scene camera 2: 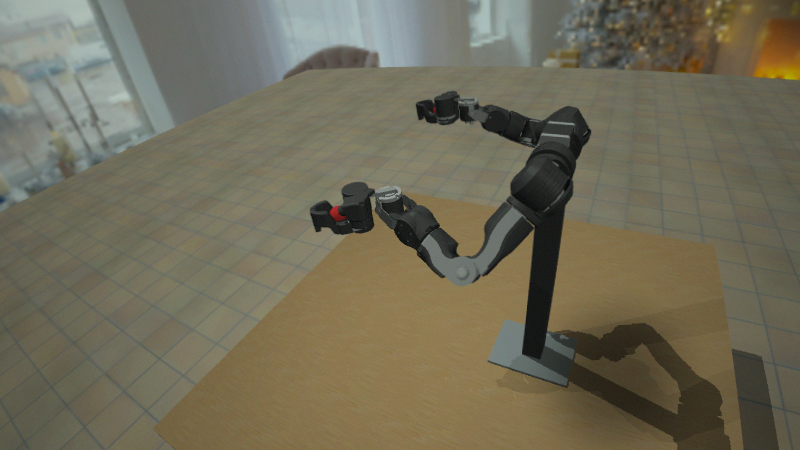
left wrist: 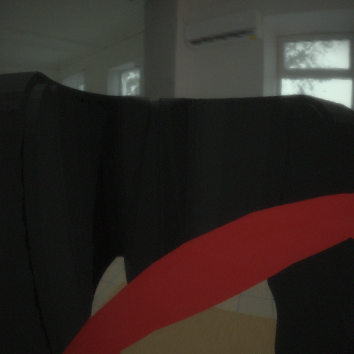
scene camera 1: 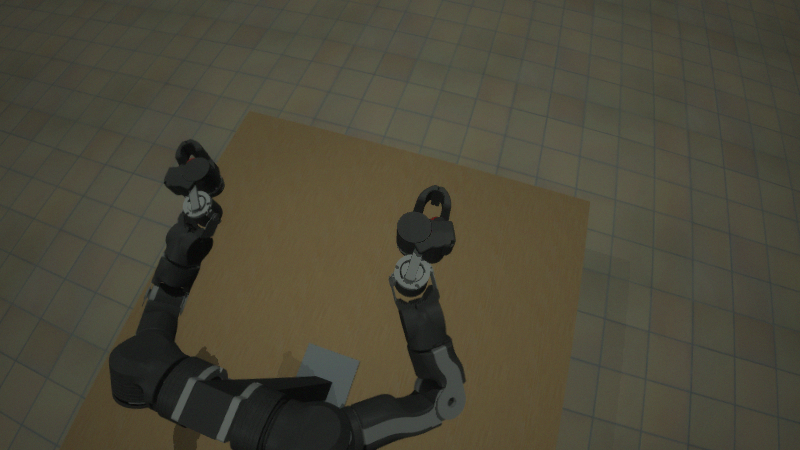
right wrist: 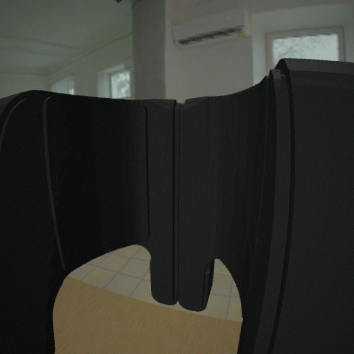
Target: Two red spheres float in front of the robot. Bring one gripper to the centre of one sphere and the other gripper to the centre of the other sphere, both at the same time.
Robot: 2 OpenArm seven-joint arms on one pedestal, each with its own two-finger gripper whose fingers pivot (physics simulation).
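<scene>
The left red sphere (scene camera 1: 191, 159) (scene camera 2: 337, 213) (left wrist: 210, 255) sits between the finger bases of my left gripper (scene camera 1: 188, 144) (scene camera 2: 317, 216) (left wrist: 156, 150), close to the palm and behind the fingertips. In the left wrist view it is a wide red band low across the fingers. The left gripper is shut with nothing gripped. The right red sphere (scene camera 1: 434, 218) (scene camera 2: 434, 111) is mostly hidden by the palm and finger bases of my right gripper (scene camera 1: 435, 191) (scene camera 2: 420, 110) (right wrist: 177, 200), which is shut and empty. This sphere does not show in the right wrist view.
Both forearms reach forward from the black pedestal (scene camera 2: 543, 285) on its grey base plate (scene camera 2: 506, 349). A brown board (scene camera 1: 313, 235) (scene camera 2: 335, 358) lies below on the tiled floor (scene camera 1: 671, 167) (scene camera 2: 111, 313). The two grippers are well apart.
</scene>
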